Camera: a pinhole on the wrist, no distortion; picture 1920 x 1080 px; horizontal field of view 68.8 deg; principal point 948.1 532.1 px. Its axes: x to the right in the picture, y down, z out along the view. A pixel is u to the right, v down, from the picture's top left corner.
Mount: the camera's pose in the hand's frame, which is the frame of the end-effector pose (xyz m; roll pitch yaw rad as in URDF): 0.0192 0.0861 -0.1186 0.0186 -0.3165 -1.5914
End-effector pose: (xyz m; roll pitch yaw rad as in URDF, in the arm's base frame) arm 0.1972 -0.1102 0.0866 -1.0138 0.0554 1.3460
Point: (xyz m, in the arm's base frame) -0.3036 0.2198 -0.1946
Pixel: 252 1047
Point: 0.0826 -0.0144 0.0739
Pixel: 1459 884
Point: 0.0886 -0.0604 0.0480
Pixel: 1350 610
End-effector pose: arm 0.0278 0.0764 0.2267 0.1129 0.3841 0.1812
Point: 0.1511 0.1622 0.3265
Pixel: 1451 972
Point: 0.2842 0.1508 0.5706
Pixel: 1439 834
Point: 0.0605 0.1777 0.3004
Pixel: 1277 555
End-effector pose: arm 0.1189 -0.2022 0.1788 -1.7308 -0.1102 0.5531
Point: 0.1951 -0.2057 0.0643
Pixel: 827 968
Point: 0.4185 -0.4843 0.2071
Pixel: behind the camera
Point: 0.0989 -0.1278 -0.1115
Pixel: 430 396
